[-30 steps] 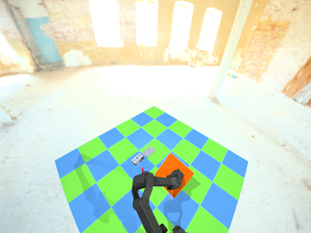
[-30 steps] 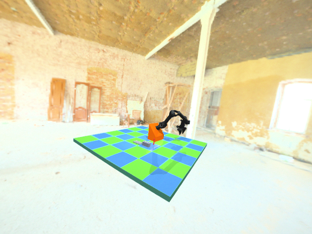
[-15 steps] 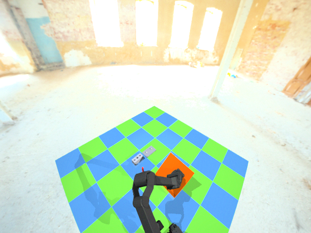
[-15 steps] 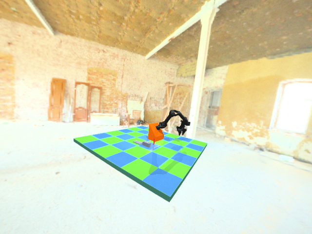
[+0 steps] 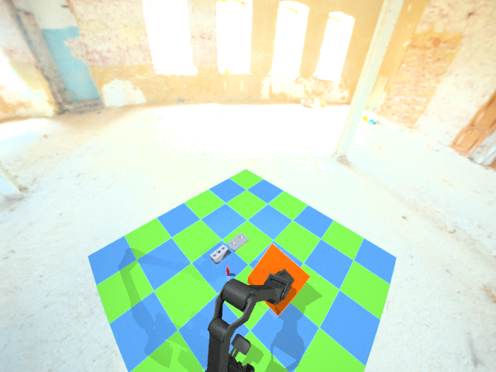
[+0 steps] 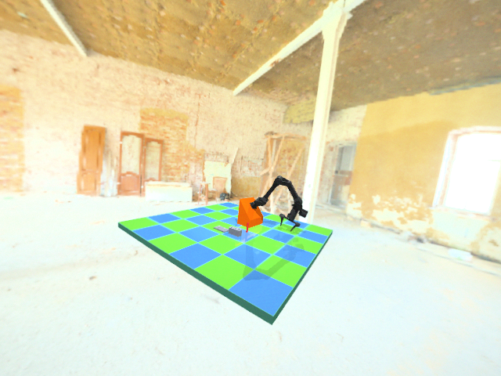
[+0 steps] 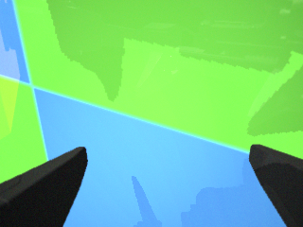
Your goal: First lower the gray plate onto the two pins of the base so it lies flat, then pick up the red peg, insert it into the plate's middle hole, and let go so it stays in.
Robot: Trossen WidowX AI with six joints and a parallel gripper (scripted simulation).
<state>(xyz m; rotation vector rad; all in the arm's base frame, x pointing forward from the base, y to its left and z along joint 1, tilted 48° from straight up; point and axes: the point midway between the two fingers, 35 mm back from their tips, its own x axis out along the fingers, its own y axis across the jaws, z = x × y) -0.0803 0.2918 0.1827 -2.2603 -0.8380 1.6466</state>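
Now: gripper tip 39 cm short of the gray plate, 20 cm to the left of it and 1 cm below it. Also, from my gripper tip: red peg: 28 cm ahead, 18 cm to the right, 1 cm above; then gray base: 41 cm ahead, 33 cm to the right, 2 cm below.
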